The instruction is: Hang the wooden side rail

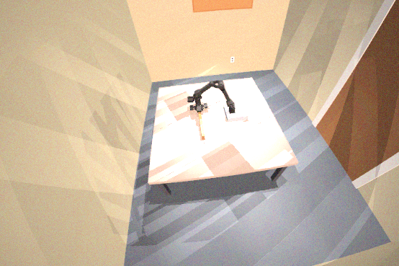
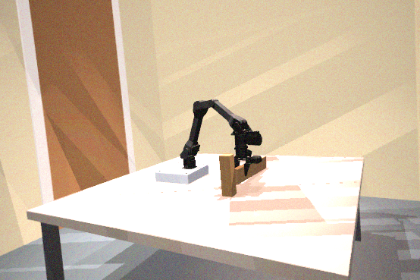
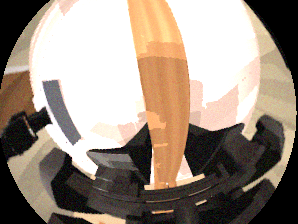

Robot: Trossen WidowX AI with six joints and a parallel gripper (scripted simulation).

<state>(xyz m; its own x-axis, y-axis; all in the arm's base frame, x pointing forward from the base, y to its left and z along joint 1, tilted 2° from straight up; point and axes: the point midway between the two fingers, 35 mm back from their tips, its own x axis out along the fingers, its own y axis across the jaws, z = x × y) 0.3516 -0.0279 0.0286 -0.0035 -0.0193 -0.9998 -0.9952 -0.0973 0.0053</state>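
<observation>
Now: the wooden headboard post 10 mm ahead of my gripper tip, 160 mm to the right of it and 40 mm above it.
</observation>
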